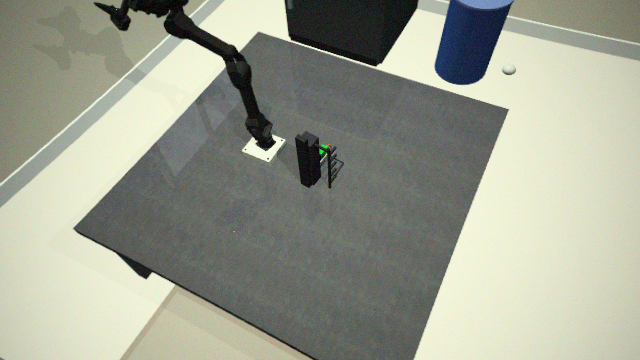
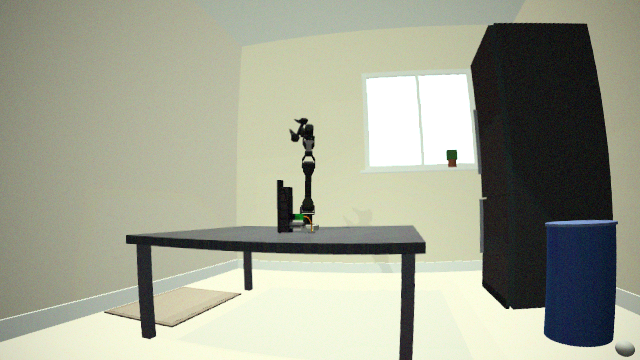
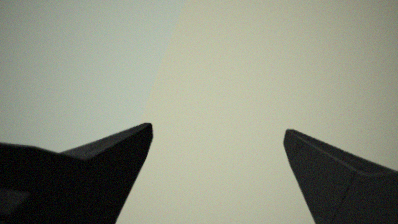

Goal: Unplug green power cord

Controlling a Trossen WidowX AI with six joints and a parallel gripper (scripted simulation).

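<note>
Right now my gripper tip is 510 mm short of the green plug, 290 mm to the right of it and 650 mm above it.
</note>
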